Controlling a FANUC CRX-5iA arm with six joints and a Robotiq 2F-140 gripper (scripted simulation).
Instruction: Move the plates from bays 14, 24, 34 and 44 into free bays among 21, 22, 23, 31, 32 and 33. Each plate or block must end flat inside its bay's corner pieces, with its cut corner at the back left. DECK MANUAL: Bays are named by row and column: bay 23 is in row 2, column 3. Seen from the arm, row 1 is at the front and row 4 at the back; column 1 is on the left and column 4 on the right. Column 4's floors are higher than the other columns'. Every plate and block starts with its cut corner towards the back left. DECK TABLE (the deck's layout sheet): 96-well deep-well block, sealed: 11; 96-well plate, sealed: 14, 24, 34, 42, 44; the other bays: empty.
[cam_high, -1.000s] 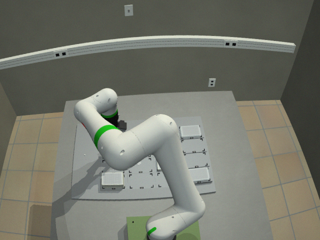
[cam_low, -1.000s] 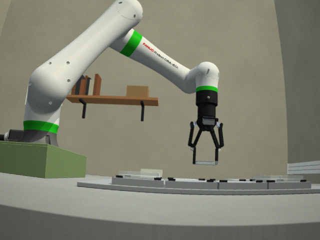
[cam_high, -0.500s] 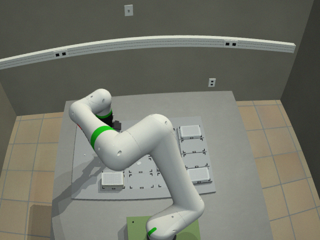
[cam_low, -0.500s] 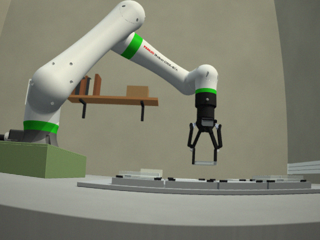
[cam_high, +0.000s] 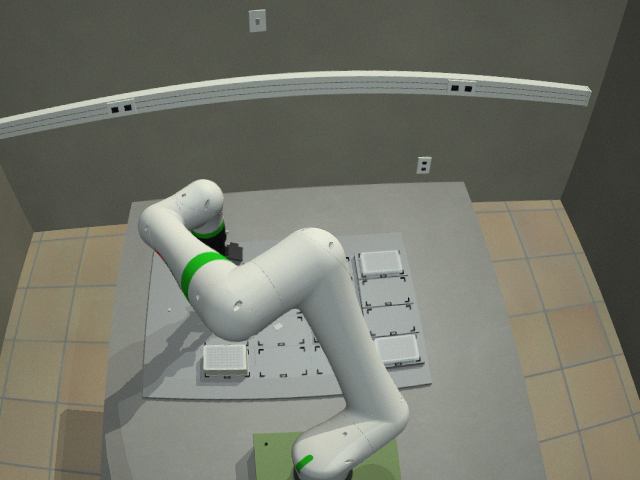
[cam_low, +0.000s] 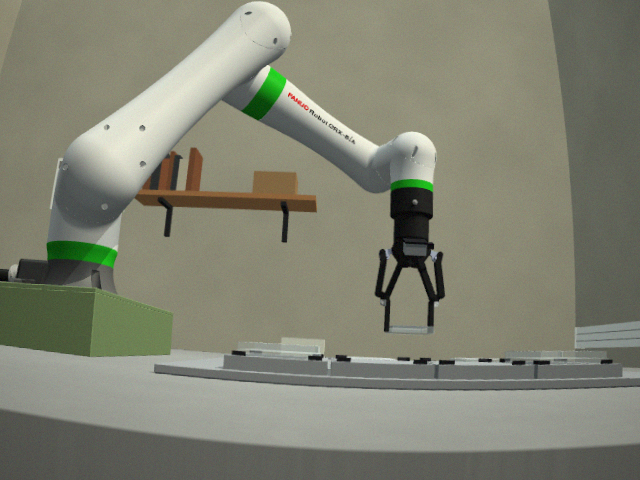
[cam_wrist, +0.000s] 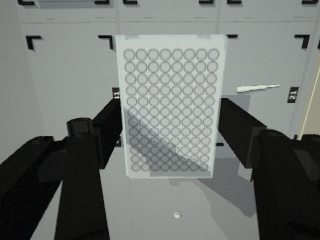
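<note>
My hand is 110 mm past the thin white stick, 90 mm above it and 10 mm to the right of it. Round my hand: sealed deep-well block (210 mm behind, 70 mm below, 30 mm to the left); white scrap (140 mm to the right, 110 mm behind, 90 mm below); sealed 96-well plate (20 mm below).
</note>
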